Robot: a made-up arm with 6 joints. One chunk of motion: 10 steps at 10 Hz.
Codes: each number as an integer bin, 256 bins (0 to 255) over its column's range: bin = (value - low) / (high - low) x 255, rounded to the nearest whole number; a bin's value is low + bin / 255 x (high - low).
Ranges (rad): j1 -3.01..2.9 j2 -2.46..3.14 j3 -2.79..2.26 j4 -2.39..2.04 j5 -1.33..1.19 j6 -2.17..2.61
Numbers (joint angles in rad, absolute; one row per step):
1: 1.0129 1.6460 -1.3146 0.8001 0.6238 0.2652
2: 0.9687 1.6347 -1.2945 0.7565 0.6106 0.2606
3: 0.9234 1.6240 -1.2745 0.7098 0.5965 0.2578
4: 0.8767 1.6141 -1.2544 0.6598 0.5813 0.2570
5: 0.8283 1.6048 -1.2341 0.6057 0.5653 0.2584
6: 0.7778 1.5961 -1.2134 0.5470 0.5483 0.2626
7: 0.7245 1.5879 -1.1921 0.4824 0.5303 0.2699
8: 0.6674 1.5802 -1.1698 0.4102 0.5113 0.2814
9: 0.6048 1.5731 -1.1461 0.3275 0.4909 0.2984
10: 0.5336 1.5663 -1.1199 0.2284 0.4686 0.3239
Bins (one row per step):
1: 174 187 75 184 198 130
2: 172 186 76 181 196 130
3: 170 186 77 178 195 130
4: 168 186 78 176 193 129
5: 166 185 79 172 192 130
6: 163 185 80 169 190 130
7: 161 184 81 165 188 130
8: 159 184 82 161 186 131
9: 156 184 83 156 184 132
10: 153 183 84 151 182 133

